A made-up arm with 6 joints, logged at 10 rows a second.
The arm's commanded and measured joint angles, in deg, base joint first. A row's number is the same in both.
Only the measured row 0 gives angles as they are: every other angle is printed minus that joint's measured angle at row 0.
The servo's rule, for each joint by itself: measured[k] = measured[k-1] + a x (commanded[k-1-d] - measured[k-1]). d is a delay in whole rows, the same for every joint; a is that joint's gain. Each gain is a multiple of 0.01, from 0.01 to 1. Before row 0 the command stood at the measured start. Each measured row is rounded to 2 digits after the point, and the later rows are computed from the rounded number. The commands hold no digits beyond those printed.
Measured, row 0:
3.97, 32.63, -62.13, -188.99, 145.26, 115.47
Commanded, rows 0 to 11:
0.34, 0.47, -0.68, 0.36, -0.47, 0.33
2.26, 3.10, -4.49, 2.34, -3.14, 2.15
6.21, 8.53, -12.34, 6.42, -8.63, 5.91
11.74, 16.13, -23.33, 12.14, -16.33, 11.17
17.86, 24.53, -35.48, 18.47, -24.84, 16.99
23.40, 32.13, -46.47, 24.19, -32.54, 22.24
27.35, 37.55, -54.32, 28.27, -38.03, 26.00
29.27, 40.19, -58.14, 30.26, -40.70, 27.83
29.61, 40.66, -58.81, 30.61, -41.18, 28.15
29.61, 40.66, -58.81, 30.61, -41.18, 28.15
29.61, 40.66, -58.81, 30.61, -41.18, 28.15
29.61, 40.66, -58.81, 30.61, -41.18, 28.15
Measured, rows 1 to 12:
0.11, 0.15, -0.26, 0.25, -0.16, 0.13
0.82, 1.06, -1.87, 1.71, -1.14, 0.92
2.60, 3.38, -5.85, 5.01, -3.61, 2.87
5.62, 7.33, -12.49, 10.00, -7.81, 6.11
9.66, 12.66, -21.23, 15.93, -13.43, 10.35
14.19, 18.70, -30.82, 21.71, -19.74, 14.99
18.53, 24.54, -39.75, 26.30, -25.78, 19.28
22.07, 29.39, -46.74, 29.07, -30.70, 22.61
24.56, 32.88, -51.33, 30.15, -34.16, 24.77
26.23, 35.29, -54.17, 30.47, -36.48, 26.09
27.35, 36.95, -55.93, 30.57, -38.03, 26.89
28.10, 38.10, -57.02, 30.60, -39.07, 27.38
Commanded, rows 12 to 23:
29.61, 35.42, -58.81, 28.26, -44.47, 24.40
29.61, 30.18, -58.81, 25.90, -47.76, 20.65
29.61, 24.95, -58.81, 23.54, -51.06, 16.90
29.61, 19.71, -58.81, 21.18, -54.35, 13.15
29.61, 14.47, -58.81, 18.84, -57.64, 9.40
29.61, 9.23, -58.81, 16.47, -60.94, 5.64
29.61, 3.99, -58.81, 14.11, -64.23, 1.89
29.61, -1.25, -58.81, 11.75, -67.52, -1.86
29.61, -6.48, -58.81, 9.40, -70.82, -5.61
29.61, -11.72, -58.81, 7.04, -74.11, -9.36
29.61, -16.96, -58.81, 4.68, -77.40, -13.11
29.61, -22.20, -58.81, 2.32, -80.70, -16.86
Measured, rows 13 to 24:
28.60, 37.27, -57.70, 28.96, -40.85, 26.22
28.93, 35.07, -58.12, 26.82, -43.13, 24.05
29.15, 31.93, -58.38, 24.52, -45.75, 21.26
29.30, 28.14, -58.54, 22.18, -48.59, 18.10
29.40, 23.90, -58.64, 19.84, -51.58, 14.71
29.47, 19.35, -58.70, 17.48, -54.67, 11.17
29.52, 14.59, -58.74, 15.12, -57.82, 7.55
29.55, 9.68, -58.77, 12.76, -61.02, 3.88
29.57, 4.67, -58.79, 10.41, -64.25, 0.18
29.58, -0.41, -58.80, 8.05, -67.50, -3.54
29.59, -5.54, -58.80, 5.69, -70.77, -7.27
29.60, -10.70, -58.80, 3.33, -74.05, -11.01

